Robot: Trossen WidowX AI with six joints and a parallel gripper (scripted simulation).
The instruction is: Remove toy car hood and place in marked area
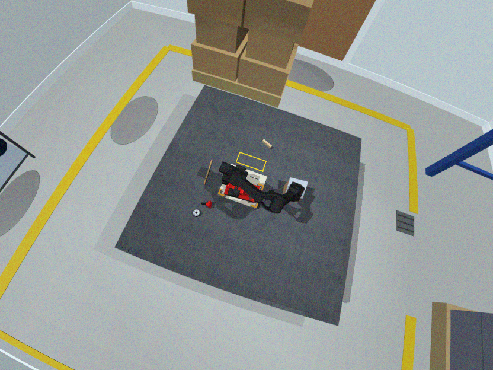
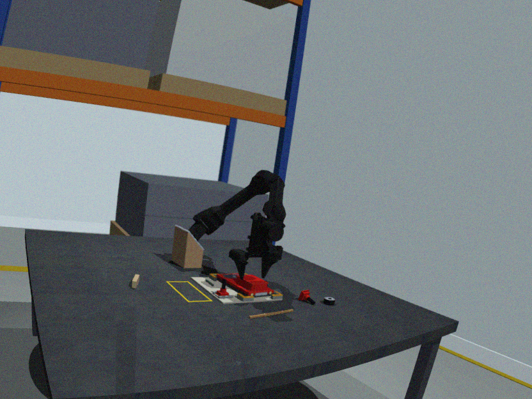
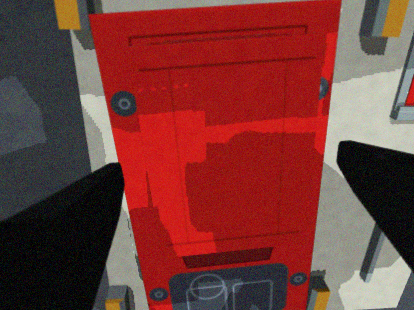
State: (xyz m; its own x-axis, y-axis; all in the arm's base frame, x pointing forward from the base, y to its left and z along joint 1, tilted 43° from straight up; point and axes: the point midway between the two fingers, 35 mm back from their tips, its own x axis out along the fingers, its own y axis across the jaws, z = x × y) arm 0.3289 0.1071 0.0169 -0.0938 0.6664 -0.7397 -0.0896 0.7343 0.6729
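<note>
The hood is 10 mm below my gripper tip. Also, from my gripper tip: thin wooden stick 200 mm ahead, 50 mm to the right, 50 mm below; then wooden block 390 mm to the right, 90 mm behind, 40 mm below; then black-and-silver wheel 220 mm to the left, 160 mm ahead, 40 mm below.
</note>
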